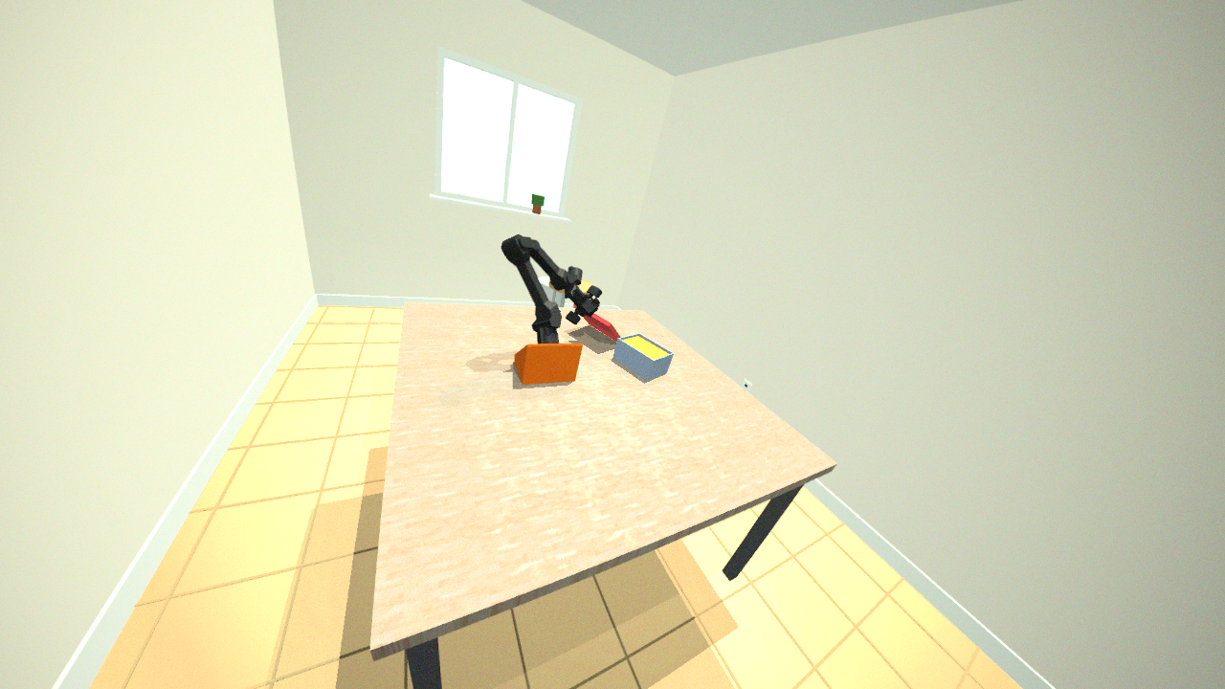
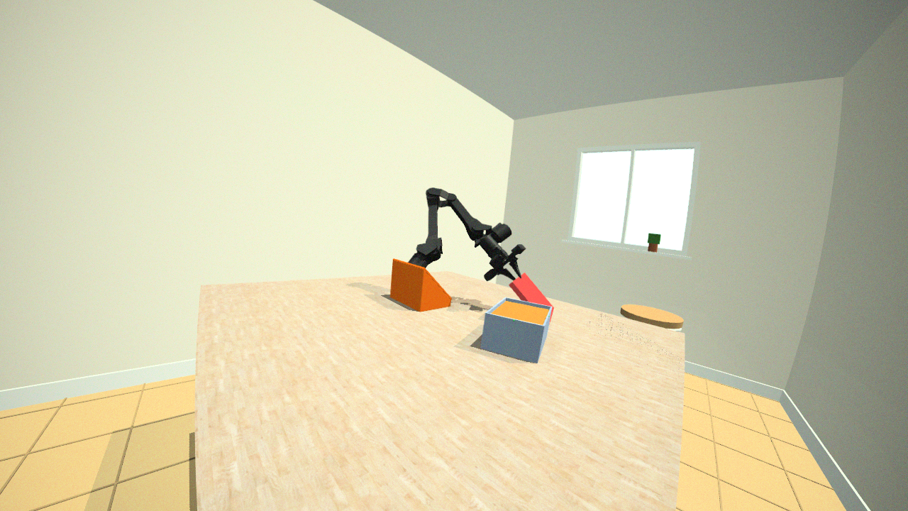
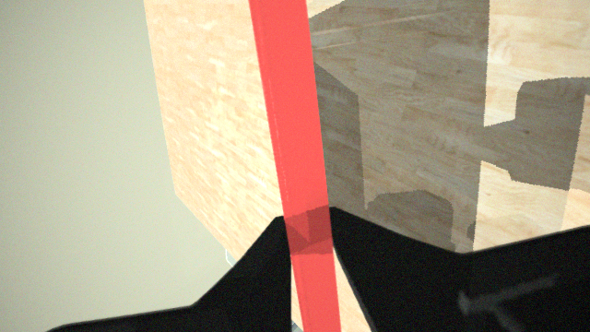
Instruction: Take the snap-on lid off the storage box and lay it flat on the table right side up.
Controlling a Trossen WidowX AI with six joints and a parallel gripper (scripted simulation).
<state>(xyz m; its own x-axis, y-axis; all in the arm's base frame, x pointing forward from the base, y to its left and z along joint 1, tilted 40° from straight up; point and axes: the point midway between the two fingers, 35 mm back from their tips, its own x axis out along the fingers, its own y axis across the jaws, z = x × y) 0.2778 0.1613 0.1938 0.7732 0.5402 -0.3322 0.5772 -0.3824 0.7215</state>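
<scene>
My gripper tip is now 60 mm short of the red lid, 50 mm above it and 20 mm to the right of it. From my gripper tip the other things lie so: blue storage box: 250 mm to the right, 140 mm ahead, 80 mm below.
</scene>
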